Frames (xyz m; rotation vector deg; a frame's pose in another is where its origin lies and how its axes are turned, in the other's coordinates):
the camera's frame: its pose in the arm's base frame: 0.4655 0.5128 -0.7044 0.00 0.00 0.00
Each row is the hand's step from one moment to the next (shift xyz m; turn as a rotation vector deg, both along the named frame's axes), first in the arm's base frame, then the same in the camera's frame.
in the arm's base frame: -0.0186 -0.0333 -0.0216 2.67 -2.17 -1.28
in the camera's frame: -0.0186 -0.0333 -0.0216 2.67 -2.17 -1.28
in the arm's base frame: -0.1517 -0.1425 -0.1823 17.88 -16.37 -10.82
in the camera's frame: -0.1517 -0.1425 -0.1823 17.88 -16.37 -10.82
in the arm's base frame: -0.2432 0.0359 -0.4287 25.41 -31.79 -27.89
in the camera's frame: -0.2432 0.0359 -0.4287 25.41 -31.79 -27.89
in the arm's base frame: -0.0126 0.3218 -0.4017 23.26 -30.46 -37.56
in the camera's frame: -0.0126 0.3218 -0.4017 23.26 -30.46 -37.56
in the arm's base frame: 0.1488 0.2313 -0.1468 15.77 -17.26 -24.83
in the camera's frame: 0.1488 0.2313 -0.1468 15.77 -17.26 -24.83
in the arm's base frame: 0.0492 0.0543 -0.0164 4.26 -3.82 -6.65
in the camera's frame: 0.0492 0.0543 -0.0164 4.26 -3.82 -6.65
